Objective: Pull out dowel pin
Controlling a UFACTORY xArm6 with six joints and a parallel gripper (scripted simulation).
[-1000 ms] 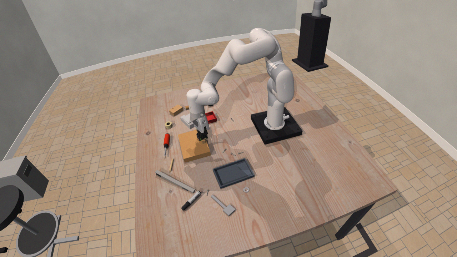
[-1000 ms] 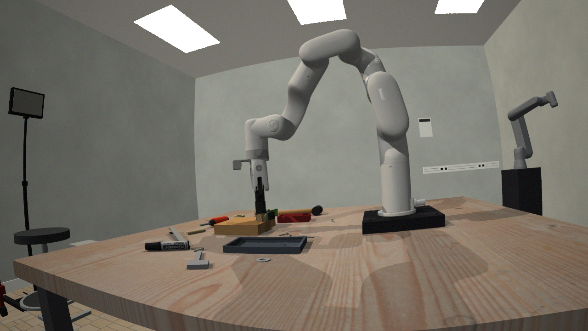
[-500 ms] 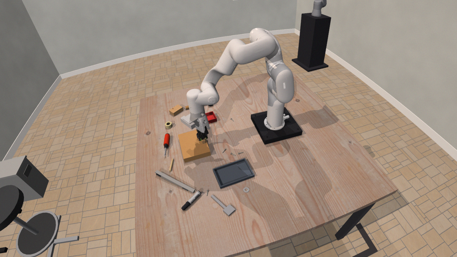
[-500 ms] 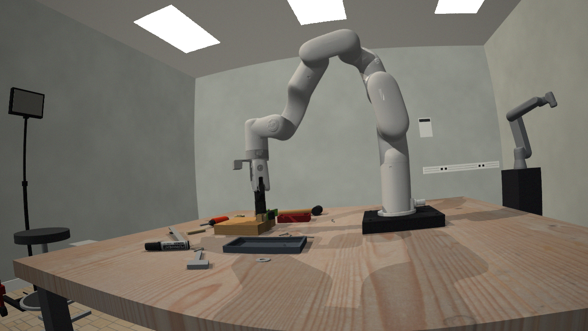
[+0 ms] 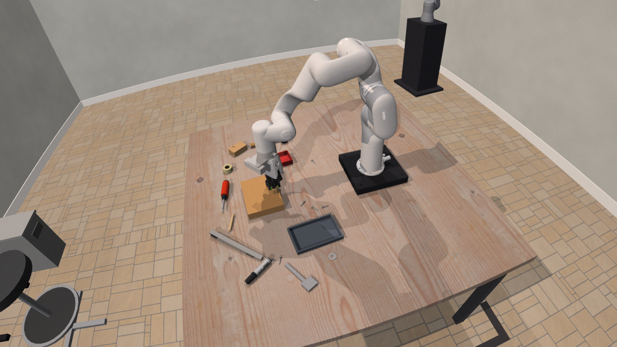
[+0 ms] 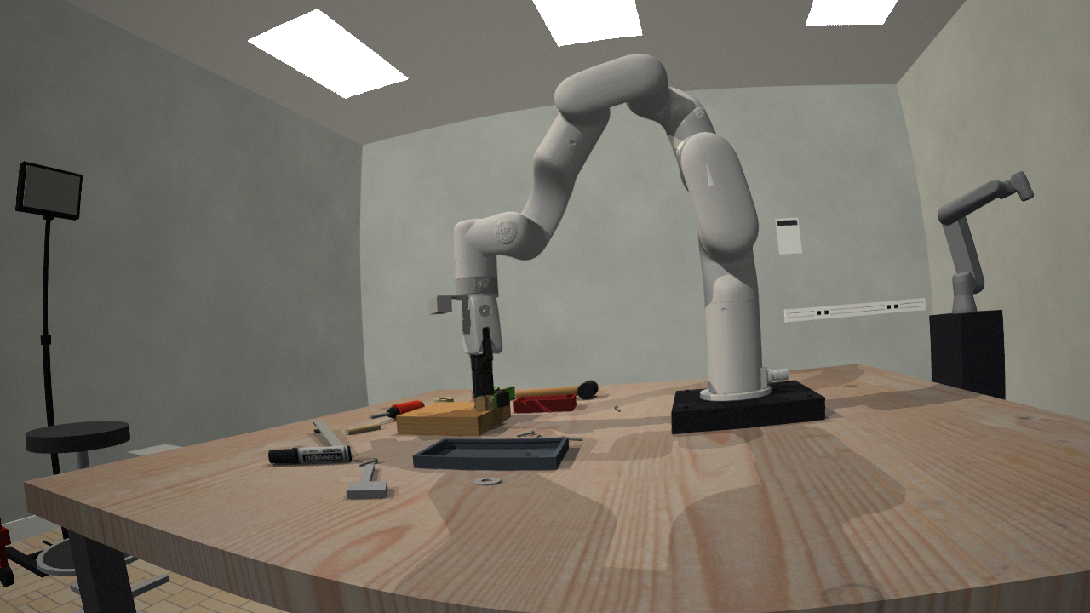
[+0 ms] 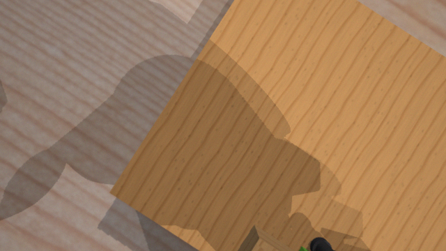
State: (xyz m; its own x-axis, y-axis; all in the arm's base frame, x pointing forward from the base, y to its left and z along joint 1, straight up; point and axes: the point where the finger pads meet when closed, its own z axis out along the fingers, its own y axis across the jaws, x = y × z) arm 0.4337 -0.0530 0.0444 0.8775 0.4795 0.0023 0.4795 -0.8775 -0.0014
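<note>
Now: the dowel pin 20 mm below my hand. From my hand the other things lie so: small wooden block: 40 mm below; then red tray: 200 mm to the right, 80 mm behind, 70 mm below; then orange bench board: 50 mm below, 50 mm ahead, 10 mm to the right.
</note>
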